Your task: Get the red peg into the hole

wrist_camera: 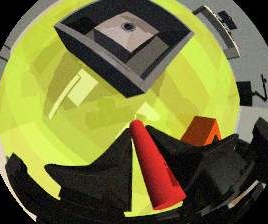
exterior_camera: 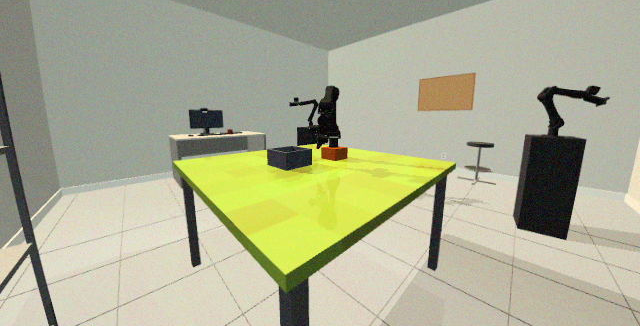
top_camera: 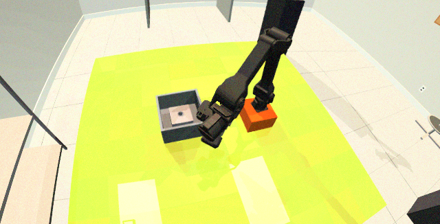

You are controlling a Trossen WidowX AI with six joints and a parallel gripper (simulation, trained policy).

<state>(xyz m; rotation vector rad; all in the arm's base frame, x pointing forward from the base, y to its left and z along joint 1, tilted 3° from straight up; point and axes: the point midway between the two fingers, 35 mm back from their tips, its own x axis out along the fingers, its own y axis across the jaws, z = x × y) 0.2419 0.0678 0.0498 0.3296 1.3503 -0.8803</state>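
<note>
My gripper tip is 40 mm below the red peg and 10 mm to the right of it. The rest, counted from my gripper tip: dark grey box: 140 mm to the right, 100 mm ahead, 80 mm below; then plate: 140 mm to the right, 100 mm ahead, 60 mm below.
</note>
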